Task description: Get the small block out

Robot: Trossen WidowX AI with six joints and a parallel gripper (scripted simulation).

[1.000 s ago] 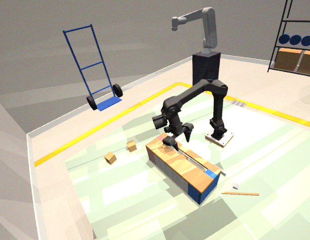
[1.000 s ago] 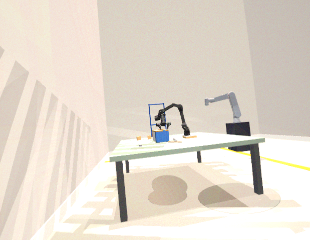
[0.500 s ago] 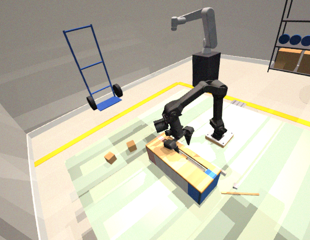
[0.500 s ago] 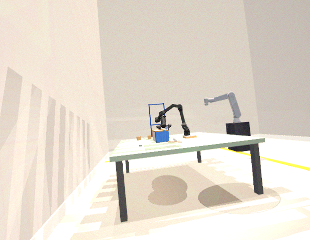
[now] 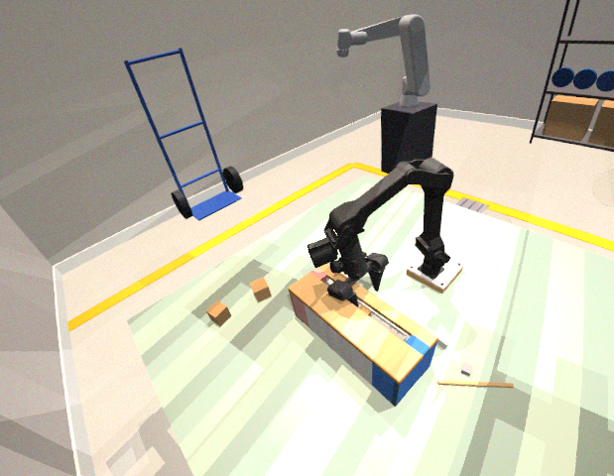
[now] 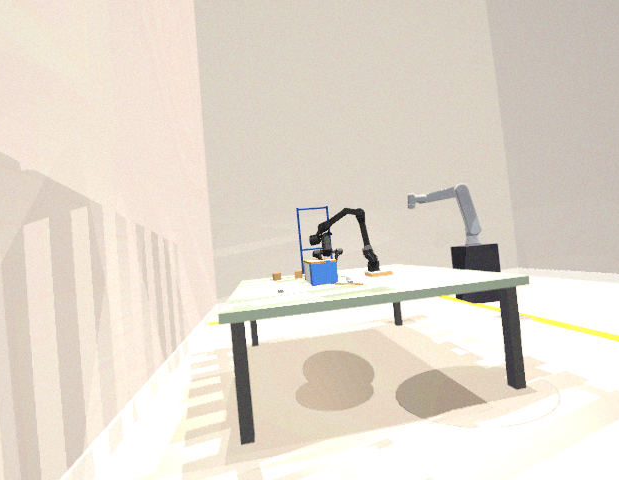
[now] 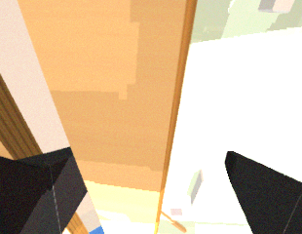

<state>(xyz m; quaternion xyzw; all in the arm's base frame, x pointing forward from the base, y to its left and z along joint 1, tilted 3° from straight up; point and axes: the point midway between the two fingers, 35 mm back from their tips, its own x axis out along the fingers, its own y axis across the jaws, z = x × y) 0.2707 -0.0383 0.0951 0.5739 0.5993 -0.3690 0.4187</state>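
The box is 30 mm ahead of my gripper tip, 20 mm to the left of it and 20 mm below it. From my gripper tip the other things lie so: thin wooden stick (320 mm to the left, 80 mm below, 50 mm behind).
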